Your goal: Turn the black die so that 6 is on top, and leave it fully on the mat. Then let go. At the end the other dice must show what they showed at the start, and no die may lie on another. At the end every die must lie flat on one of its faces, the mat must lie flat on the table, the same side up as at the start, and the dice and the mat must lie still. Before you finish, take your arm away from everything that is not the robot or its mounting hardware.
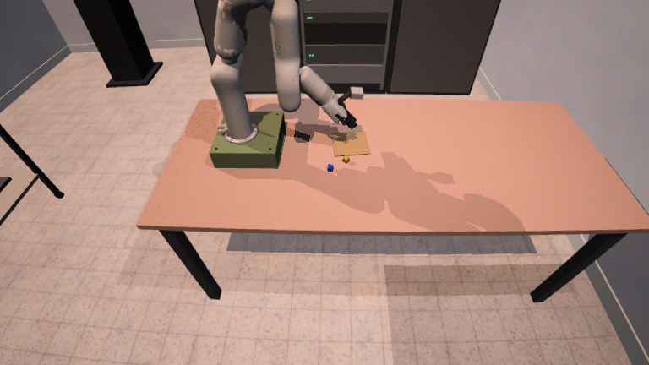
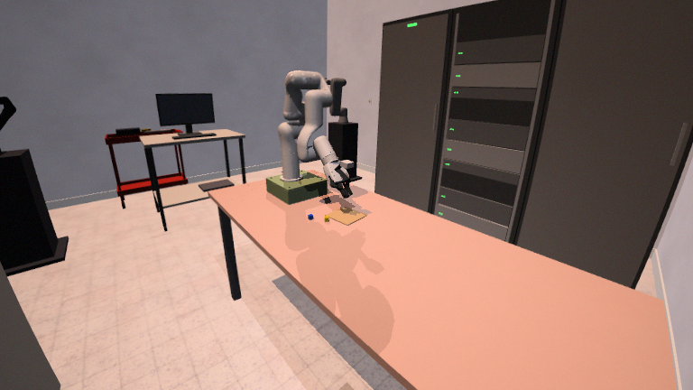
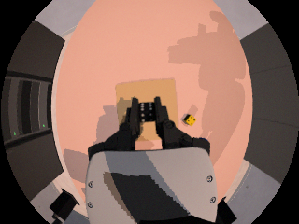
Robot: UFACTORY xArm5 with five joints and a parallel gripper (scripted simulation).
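Right now my hand is 10 mm above the black die. Round my hand: blue die: 140 mm to the right, 110 mm below, 80 mm behind; yellow die: 110 mm below, 100 mm to the right, 20 mm behind; tan mat: 110 mm below.
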